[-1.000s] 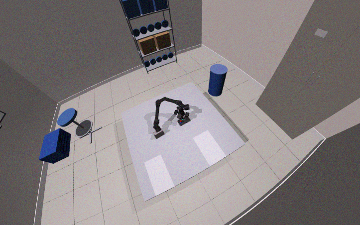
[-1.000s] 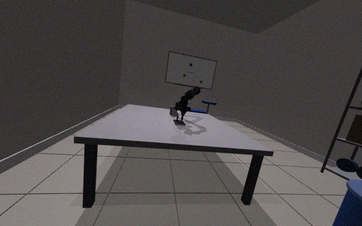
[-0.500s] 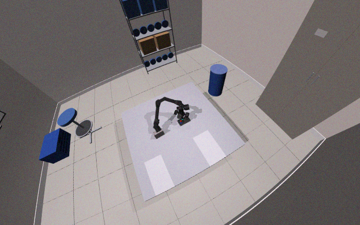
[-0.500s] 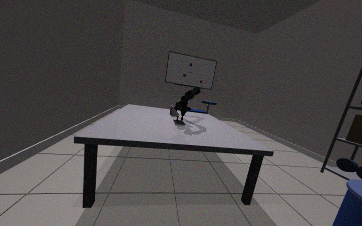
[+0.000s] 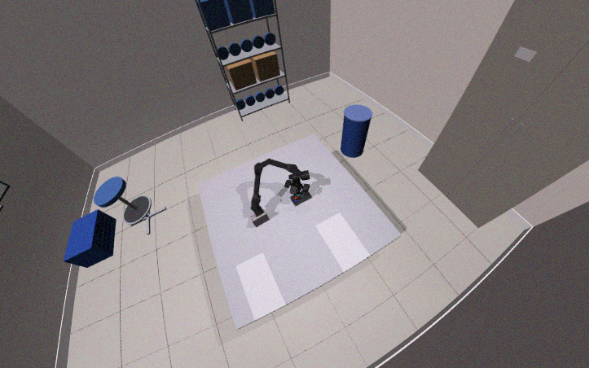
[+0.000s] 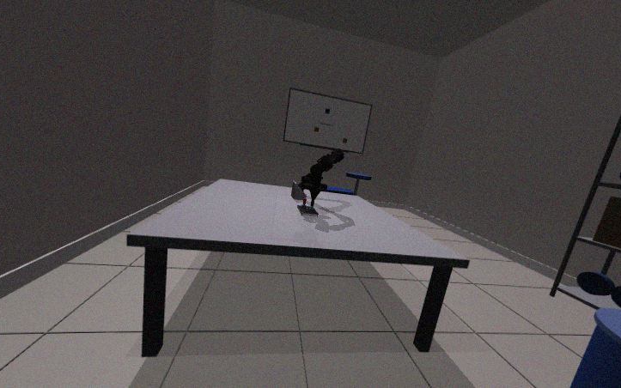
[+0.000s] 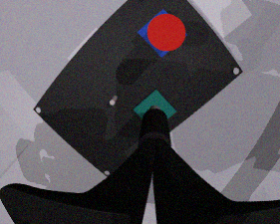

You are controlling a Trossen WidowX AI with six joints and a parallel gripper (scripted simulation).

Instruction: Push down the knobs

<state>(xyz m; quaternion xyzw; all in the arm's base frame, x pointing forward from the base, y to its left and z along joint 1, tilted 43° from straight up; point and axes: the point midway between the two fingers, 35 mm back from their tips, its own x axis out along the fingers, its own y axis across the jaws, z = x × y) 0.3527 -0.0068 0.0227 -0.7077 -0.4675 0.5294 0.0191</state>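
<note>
My gripper tip is now 1 cm above the black knob. Also, from my gripper tip: red knob 4 cm to the right, 4 cm behind, 2 cm below; then teal potentiometer 3 cm below.
</note>
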